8 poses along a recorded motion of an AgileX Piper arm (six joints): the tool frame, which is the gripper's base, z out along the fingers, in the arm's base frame.
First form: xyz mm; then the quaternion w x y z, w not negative.
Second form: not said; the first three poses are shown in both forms.
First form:
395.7, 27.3, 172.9, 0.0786, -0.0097, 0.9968, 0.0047
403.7, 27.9, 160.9, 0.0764, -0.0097, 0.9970, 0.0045
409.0, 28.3, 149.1, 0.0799, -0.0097, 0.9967, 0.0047
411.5, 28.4, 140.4, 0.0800, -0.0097, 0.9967, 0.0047
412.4, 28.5, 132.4, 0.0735, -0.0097, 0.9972, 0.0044
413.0, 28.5, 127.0, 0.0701, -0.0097, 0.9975, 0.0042
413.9, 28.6, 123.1, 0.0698, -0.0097, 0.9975, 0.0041
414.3, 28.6, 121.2, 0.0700, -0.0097, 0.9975, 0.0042
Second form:
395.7, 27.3, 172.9, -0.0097, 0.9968, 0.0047, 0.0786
403.7, 27.9, 160.9, -0.0097, 0.9970, 0.0045, 0.0764
409.0, 28.3, 149.1, -0.0097, 0.9967, 0.0047, 0.0799
411.5, 28.4, 140.4, -0.0097, 0.9967, 0.0047, 0.0800
412.4, 28.5, 132.4, -0.0097, 0.9972, 0.0044, 0.0735
413.0, 28.5, 127.0, -0.0097, 0.9975, 0.0042, 0.0701
413.9, 28.6, 123.1, -0.0097, 0.9975, 0.0041, 0.0698
414.3, 28.6, 121.2, -0.0097, 0.9975, 0.0042, 0.0700

